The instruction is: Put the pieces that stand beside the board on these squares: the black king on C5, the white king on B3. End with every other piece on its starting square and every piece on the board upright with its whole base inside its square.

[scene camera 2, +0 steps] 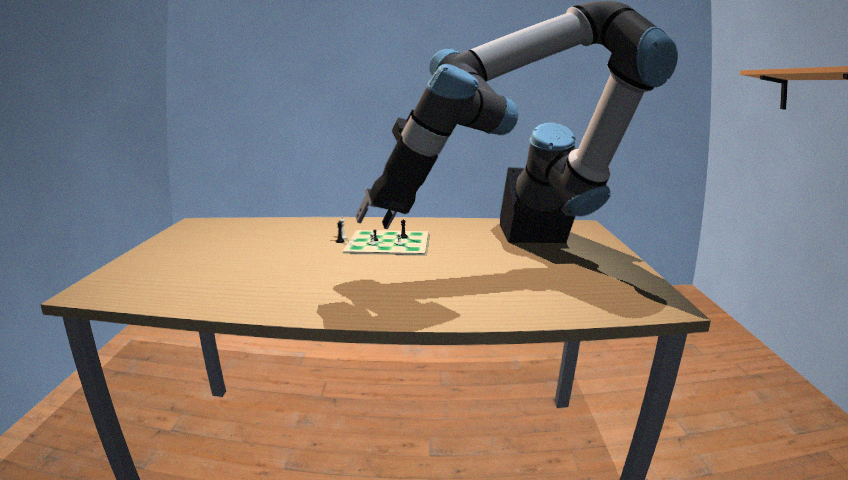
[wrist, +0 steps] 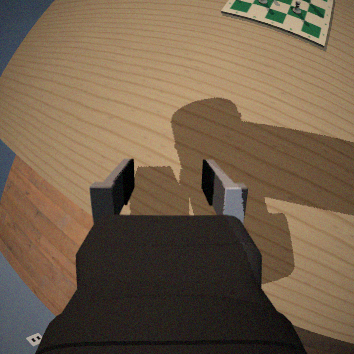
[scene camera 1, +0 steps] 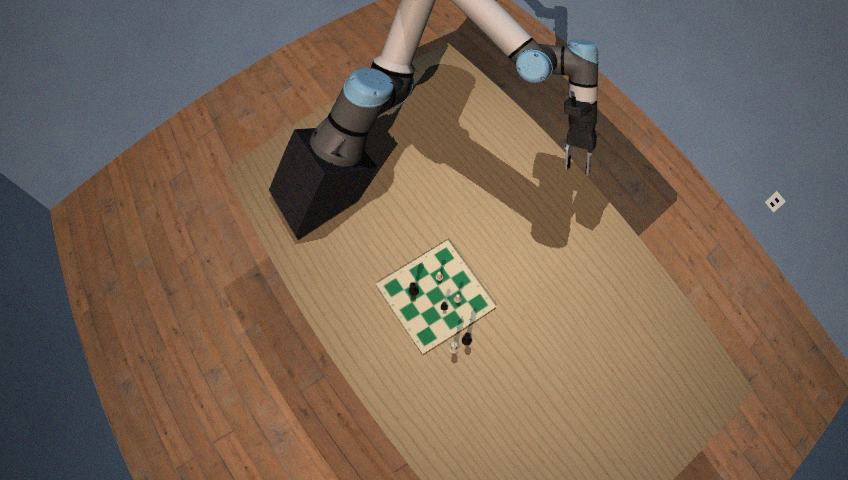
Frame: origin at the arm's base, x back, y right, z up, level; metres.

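Seen in the pictures: gripper, fingertip midpoint: [scene camera 2: 371, 222] [wrist: 167, 172] [scene camera 1: 577, 170]; arm's base, link origin: [scene camera 2: 541, 190] [scene camera 1: 335, 147].
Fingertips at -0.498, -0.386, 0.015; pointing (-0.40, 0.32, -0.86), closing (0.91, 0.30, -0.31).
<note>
Offsets run from my fingertips to a thing's top centre, as dx, dy, dz. Level surfaces: height alone.
The black king @[-0.069, +0.478, -0.107] [scene camera 1: 466, 339] [scene camera 2: 339, 232] and the white king @[-0.061, +0.515, -0.107] [scene camera 1: 454, 346] [scene camera 2: 342, 222] stand upright on the table, close together just outside one edge of the green and cream board @[+0.068, +0.450, -0.165] [scene camera 1: 426, 337] [scene camera 2: 423, 245] [wrist: 276, 16]. On the board stand a tall black piece @[+0.115, +0.480, -0.111] [scene camera 1: 413, 290] [scene camera 2: 403, 228], a small black piece @[+0.032, +0.456, -0.133] [scene camera 1: 443, 306] [scene camera 2: 374, 234] and two small white pieces @[+0.096, +0.409, -0.133] [scene camera 1: 439, 276] @[+0.022, +0.418, -0.133] [scene camera 1: 457, 299], all upright. My gripper [scene camera 1: 577, 170] [scene camera 2: 373, 223] [wrist: 167, 172] is open and empty, high above the table and well off to one side of the board. The kings do not show in the wrist view.
The black robot base [scene camera 1: 321, 184] [scene camera 2: 537, 223] stands on the table @[dz -0.171] [scene camera 1: 535, 356] [scene camera 2: 238, 279] [wrist: 100, 100], on the opposite side of the board from the kings. The arm's shadow falls across the table. A wall shelf [scene camera 2: 797, 73] is far off at the right in the second scene view.
</note>
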